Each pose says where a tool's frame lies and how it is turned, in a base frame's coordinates. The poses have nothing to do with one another.
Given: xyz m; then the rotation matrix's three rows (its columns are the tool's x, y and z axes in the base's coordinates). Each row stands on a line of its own.
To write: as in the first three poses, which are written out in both.
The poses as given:
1:
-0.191 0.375 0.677
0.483 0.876 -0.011
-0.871 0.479 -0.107
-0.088 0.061 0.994
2:
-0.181 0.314 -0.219
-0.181 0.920 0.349
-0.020 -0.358 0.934
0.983 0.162 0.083
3:
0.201 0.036 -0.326
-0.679 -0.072 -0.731
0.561 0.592 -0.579
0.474 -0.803 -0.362
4:
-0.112 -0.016 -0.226
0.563 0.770 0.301
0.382 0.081 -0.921
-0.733 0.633 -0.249
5:
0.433 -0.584 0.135
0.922 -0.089 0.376
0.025 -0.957 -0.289
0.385 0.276 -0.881
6:
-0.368 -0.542 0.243
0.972 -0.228 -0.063
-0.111 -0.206 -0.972
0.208 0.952 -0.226
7:
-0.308 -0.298 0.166
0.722 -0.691 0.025
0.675 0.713 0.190
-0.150 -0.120 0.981
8:
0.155 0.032 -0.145
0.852 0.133 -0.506
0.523 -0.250 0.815
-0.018 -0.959 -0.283
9:
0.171 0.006 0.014
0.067 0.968 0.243
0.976 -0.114 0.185
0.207 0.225 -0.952
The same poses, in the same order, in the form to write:
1:
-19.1 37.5 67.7
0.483 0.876 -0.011
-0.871 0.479 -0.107
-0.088 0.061 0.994

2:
-18.1 31.4 -21.9
-0.181 0.920 0.349
-0.020 -0.358 0.934
0.983 0.162 0.083

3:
20.1 3.6 -32.6
-0.679 -0.072 -0.731
0.561 0.592 -0.579
0.474 -0.803 -0.362

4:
-11.2 -1.6 -22.6
0.563 0.770 0.301
0.382 0.081 -0.921
-0.733 0.633 -0.249

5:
43.3 -58.4 13.5
0.922 -0.089 0.376
0.025 -0.957 -0.289
0.385 0.276 -0.881

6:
-36.8 -54.2 24.3
0.972 -0.228 -0.063
-0.111 -0.206 -0.972
0.208 0.952 -0.226

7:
-30.8 -29.8 16.6
0.722 -0.691 0.025
0.675 0.713 0.190
-0.150 -0.120 0.981

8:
15.5 3.2 -14.5
0.852 0.133 -0.506
0.523 -0.250 0.815
-0.018 -0.959 -0.283

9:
17.1 0.6 1.4
0.067 0.968 0.243
0.976 -0.114 0.185
0.207 0.225 -0.952

